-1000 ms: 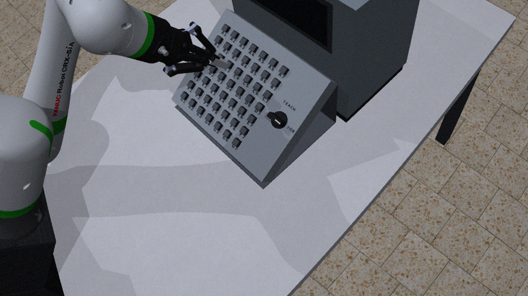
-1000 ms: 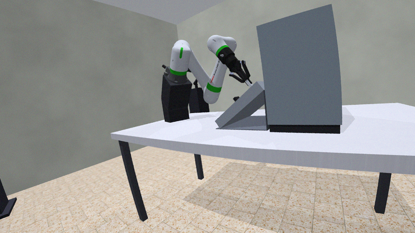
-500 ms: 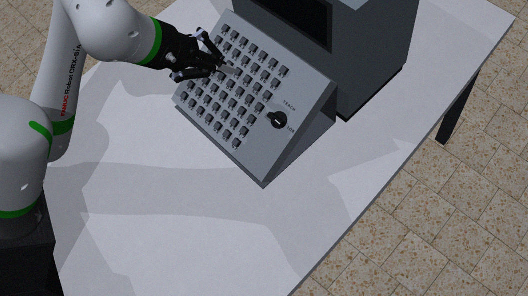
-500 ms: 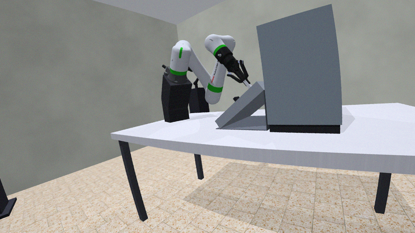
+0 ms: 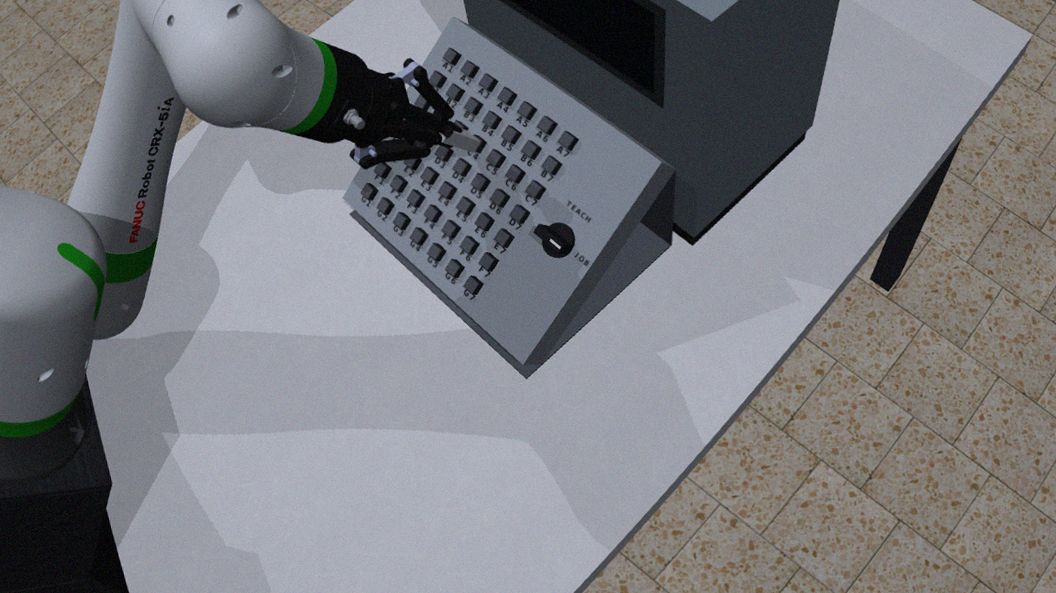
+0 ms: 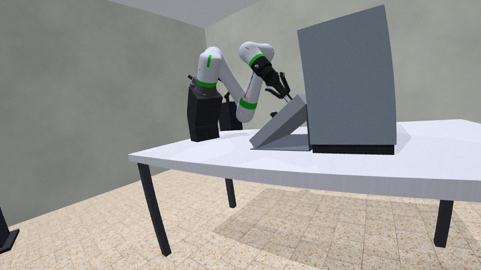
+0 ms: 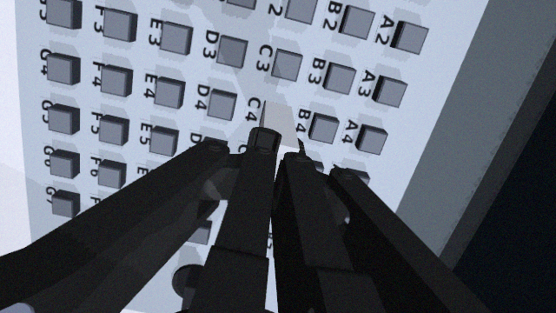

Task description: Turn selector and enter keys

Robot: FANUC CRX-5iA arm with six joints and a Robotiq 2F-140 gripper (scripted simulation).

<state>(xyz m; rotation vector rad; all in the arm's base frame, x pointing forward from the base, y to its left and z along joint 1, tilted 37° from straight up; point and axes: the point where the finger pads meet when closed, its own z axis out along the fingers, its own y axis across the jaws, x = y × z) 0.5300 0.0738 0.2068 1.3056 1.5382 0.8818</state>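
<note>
Now: hand 3 cm short of the key C4 and 4 cm above it. The rest, counted from my hand: sloped keypad (3 cm ahead, 5 cm to the right, 10 cm below); key E4 (3 cm behind, 8 cm below); key D3 (3 cm to the left, 6 cm below).
</note>
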